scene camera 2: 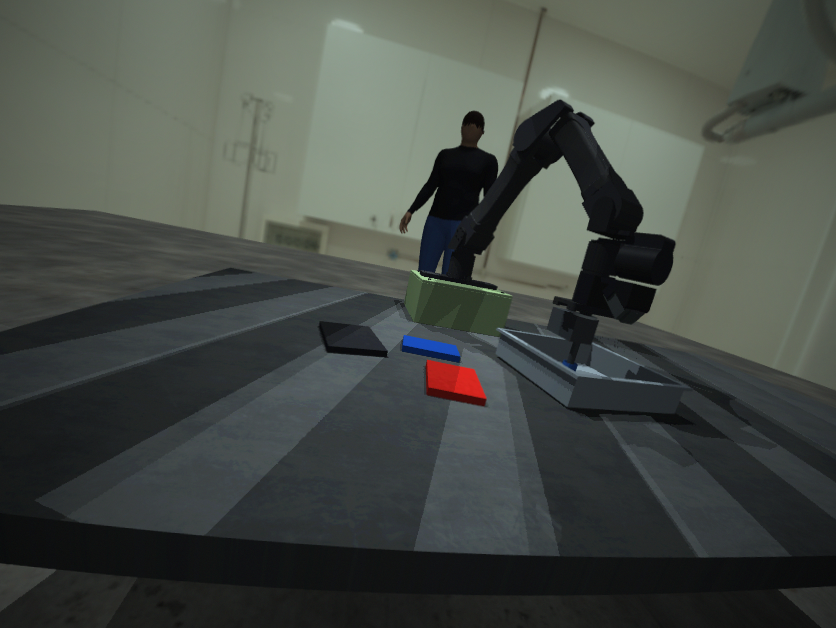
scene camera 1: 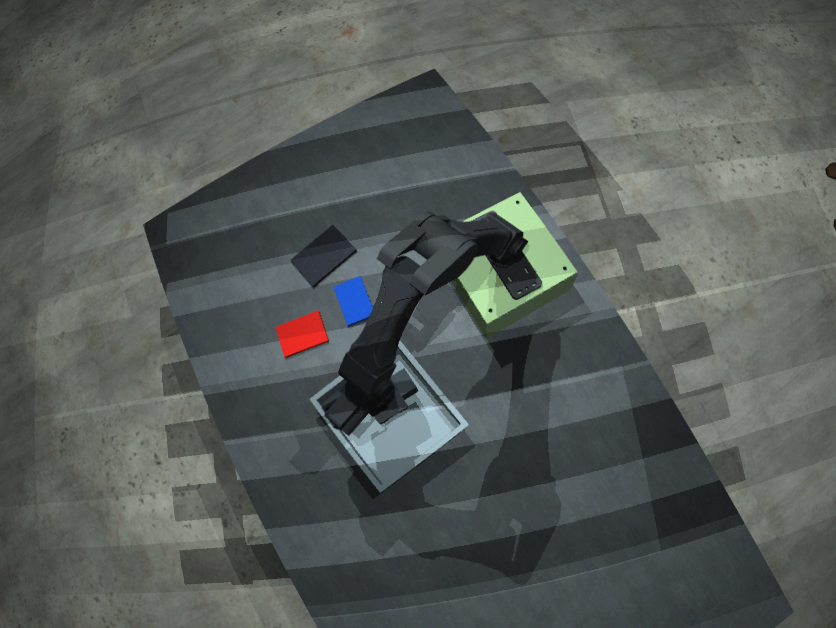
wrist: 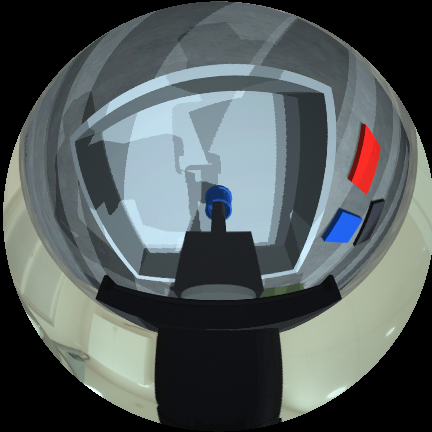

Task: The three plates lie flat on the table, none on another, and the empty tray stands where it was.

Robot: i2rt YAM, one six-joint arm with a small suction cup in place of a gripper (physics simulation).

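Seen in the pictures: end effector, tool point: (wrist: 218,192); arm's base, origin of the base link: (scene camera 2: 457,281) (scene camera 1: 504,254).
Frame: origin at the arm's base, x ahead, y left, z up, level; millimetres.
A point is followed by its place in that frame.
A red plate (scene camera 1: 302,334) {x 457, y -90, z -92 mm} (scene camera 2: 455,383) {x 481, y -96, z -92 mm} (wrist: 366,160) {x 457, y -83, z -92 mm}, a blue plate (scene camera 1: 352,300) {x 322, y -105, z -91 mm} (scene camera 2: 430,348) {x 339, y -108, z -92 mm} (wrist: 343,226) {x 326, y -89, z -92 mm} and a black plate (scene camera 1: 323,255) {x 334, y -241, z -92 mm} (scene camera 2: 352,339) {x 359, y -240, z -93 mm} (wrist: 370,222) {x 339, y -231, z -92 mm} lie flat on the table, apart from each other. The pale grey tray (scene camera 1: 432,384) {x 258, y 157, z -50 mm} (scene camera 2: 628,398) {x 470, y 179, z -80 mm} (wrist: 235,69) {x 479, y 140, z -50 mm} holds no plate. My suction cup (scene camera 2: 569,365) (wrist: 218,201) {x 357, y 142, z -107 mm} is down inside it, against its floor, and is shut on the tray. The arm hides the cup in scene camera 1. Whether the tray is slightly off the table is hard to tell.
A green box (scene camera 1: 540,246) {x -78, y 21, z -1 mm} (scene camera 2: 459,306) {x 109, y -11, z -47 mm} bears the arm's base, behind the plates and tray. A person (scene camera 2: 462,179) stands behind the table. The table's near edge (scene camera 2: 405,571) {x 738, y -182, z -119 mm} runs along the bottom of scene camera 2. Striped shadows cross the table.
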